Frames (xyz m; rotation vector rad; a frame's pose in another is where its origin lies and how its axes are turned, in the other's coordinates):
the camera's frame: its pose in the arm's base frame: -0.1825 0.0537 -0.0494 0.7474 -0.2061 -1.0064
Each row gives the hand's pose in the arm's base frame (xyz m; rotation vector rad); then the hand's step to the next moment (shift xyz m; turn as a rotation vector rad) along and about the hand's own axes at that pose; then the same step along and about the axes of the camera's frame.
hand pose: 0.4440 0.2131 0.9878 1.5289 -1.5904 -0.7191
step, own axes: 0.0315 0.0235 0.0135 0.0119 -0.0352 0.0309
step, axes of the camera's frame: 0.0097 -0.0134 0.0381 0.0199 -0.0393 -0.0198
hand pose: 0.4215 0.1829 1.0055 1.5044 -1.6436 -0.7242
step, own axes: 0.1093 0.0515 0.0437 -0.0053 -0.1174 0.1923
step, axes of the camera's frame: 0.0450 -0.0530 0.1080 0.0057 -0.2075 -0.0876
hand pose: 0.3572 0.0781 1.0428 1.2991 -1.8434 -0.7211
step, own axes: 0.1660 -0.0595 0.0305 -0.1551 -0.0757 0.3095
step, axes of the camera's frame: 0.1335 -0.0879 0.0804 -0.1603 -0.2656 -0.1712
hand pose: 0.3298 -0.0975 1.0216 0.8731 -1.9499 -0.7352
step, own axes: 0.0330 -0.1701 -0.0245 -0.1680 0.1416 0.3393
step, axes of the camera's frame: 0.1558 -0.0671 -0.0428 -0.3479 -0.1851 -0.0901
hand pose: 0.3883 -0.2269 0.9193 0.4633 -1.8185 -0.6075
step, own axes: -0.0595 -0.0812 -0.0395 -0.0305 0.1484 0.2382
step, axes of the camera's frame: 0.0757 -0.0265 -0.0725 -0.2659 -0.0911 0.0266
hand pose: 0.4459 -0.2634 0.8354 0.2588 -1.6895 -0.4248
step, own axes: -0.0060 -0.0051 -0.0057 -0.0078 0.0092 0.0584
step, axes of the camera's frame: 0.0070 -0.0011 -0.0067 -0.0440 -0.0389 0.0103
